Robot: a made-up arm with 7 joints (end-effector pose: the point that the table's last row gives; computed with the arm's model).
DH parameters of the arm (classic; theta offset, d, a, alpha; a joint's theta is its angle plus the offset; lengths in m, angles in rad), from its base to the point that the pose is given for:
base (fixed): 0 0 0 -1.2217
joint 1: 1.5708 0 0 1.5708
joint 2: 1.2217 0 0 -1.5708
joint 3: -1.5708 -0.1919 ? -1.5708
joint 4: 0 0 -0.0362 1.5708
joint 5: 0 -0.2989 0 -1.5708
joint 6: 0 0 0 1.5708
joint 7: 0 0 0 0
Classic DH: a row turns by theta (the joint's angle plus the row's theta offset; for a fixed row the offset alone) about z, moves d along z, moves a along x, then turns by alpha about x.
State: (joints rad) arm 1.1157 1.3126 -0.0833 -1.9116 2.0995 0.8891 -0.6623
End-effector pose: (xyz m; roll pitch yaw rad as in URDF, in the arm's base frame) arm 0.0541 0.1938 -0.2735 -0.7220 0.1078 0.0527
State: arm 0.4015 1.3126 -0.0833 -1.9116 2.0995 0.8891 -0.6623
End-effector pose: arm 0.2527 0.1547 -0.1660 -0.6676 -0.5596 -0.2141
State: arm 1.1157 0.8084 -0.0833 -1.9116 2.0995 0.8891 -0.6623
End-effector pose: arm 0.0261 0.1457 -0.3056 -0.9744 0.0150 0.4652
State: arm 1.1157 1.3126 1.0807 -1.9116 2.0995 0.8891 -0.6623
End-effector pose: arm 0.2058 0.2686 0.0291 0.0337 -0.8497 -0.3283
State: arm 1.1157 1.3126 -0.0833 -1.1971 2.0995 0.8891 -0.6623
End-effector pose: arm -0.0636 0.3649 -0.2386 -0.0982 0.2583 0.5120
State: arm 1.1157 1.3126 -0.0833 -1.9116 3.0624 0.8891 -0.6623
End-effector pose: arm 0.0541 0.1938 -0.2735 -1.1704 0.3384 0.7868
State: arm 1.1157 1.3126 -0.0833 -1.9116 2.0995 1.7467 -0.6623
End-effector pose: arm 0.0541 0.1938 -0.2735 -1.4399 0.4326 -0.5572
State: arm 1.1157 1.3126 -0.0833 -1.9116 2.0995 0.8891 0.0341
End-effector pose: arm 0.0541 0.1938 -0.2735 -0.5279 0.5282 0.6439
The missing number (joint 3, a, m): 0.0215
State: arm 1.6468 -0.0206 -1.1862 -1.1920 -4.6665 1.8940 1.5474
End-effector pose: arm -0.2251 -0.3153 -0.2110 2.7361 -0.2217 -2.9985
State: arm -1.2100 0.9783 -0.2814 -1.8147 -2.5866 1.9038 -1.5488
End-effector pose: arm 0.2747 -0.0590 0.2182 1.6102 -0.7286 1.4601
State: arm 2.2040 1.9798 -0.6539 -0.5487 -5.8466 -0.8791 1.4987
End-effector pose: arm -0.1180 0.4616 0.1067 0.8252 0.7923 0.5368
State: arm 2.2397 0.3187 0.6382 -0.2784 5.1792 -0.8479 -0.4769
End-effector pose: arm -0.4189 -0.0646 0.2539 -0.9761 0.8542 -0.9535
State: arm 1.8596 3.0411 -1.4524 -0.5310 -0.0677 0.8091 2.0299
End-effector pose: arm 0.3407 0.3507 0.0014 0.4981 1.3165 -2.3605
